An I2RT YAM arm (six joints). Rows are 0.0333 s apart.
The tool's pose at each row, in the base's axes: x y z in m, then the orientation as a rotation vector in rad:
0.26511, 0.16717, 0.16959, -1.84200, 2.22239, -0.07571
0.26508, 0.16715, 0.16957, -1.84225, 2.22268, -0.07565
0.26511, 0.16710, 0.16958, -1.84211, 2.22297, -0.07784
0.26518, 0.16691, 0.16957, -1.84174, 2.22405, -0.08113
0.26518, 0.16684, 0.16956, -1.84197, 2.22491, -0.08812
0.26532, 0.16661, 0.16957, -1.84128, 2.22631, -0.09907
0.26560, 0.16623, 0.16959, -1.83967, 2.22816, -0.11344
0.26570, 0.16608, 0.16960, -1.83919, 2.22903, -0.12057
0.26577, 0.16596, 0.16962, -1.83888, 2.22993, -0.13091
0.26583, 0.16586, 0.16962, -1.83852, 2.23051, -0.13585
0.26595, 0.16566, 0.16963, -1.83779, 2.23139, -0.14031
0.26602, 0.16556, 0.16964, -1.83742, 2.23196, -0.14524
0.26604, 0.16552, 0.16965, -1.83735, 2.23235, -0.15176
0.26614, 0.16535, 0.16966, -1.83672, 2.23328, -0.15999
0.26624, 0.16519, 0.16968, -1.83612, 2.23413, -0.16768
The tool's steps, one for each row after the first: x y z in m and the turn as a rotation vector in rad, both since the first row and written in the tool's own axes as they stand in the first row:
0.00003, 0.00003, 0.00001, -0.00028, 0.00026, -0.00001
0.00007, -0.00001, 0.00000, 0.00076, 0.00138, 0.00000
0.00024, -0.00011, 0.00000, 0.00210, 0.00339, 0.00036
0.00031, -0.00013, 0.00001, 0.00514, 0.00721, -0.00002
0.00051, -0.00031, 0.00000, 0.01033, 0.01280, -0.00003
0.00083, -0.00066, 0.00000, 0.01742, 0.01987, 0.00035
0.00096, -0.00078, -0.00001, 0.02080, 0.02351, 0.00034
0.00106, -0.00088, -0.00003, 0.02567, 0.02874, -0.00003
0.00115, -0.00096, -0.00002, 0.02802, 0.03126, -0.00003
0.00132, -0.00111, -0.00003, 0.03015, 0.03358, 0.00034
0.00141, -0.00120, -0.00004, 0.03248, 0.03608, 0.00034
0.00144, -0.00123, -0.00005, 0.03555, 0.03936, -0.00004
0.00159, -0.00136, -0.00005, 0.03944, 0.04355, -0.00004
0.00172, -0.00149, -0.00007, 0.04308, 0.04746, -0.00004

